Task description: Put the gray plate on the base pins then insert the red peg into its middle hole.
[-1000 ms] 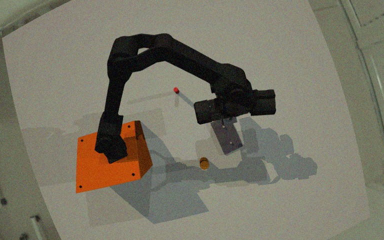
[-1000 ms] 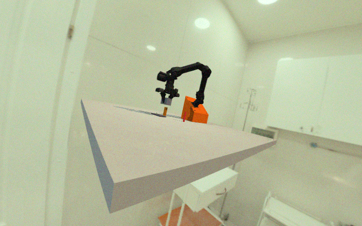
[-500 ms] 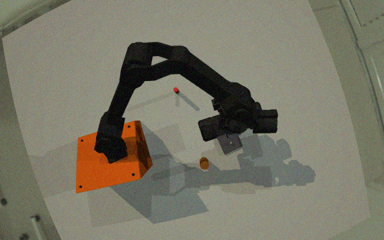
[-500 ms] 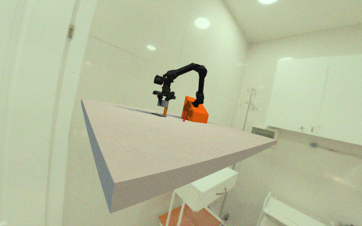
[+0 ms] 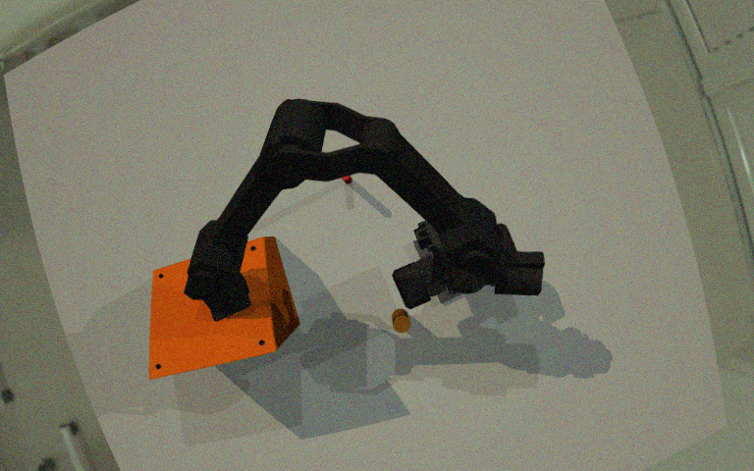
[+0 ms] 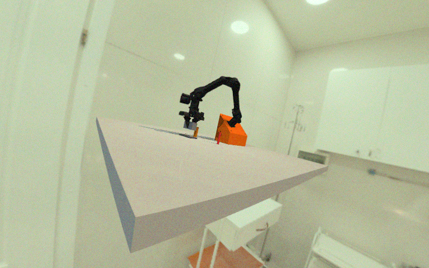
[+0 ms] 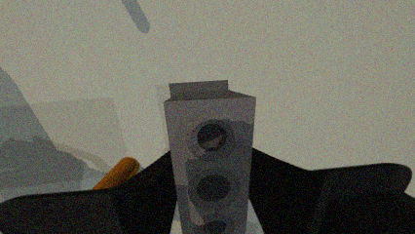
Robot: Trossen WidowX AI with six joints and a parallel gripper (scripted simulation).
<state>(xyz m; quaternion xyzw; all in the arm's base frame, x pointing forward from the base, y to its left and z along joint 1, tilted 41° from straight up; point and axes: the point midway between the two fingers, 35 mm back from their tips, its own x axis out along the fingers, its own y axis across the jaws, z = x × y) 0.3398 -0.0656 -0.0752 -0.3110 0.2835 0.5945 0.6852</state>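
Right now my gripper tip is 5 cm above the gray slab and 1 cm to the left of it. Also, from my gripper tip: plate: 3 cm above; red peg: 20 cm to the left, 10 cm behind, 2 cm below; orange cylinder: 11 cm behind, 6 cm to the right, 2 cm below.
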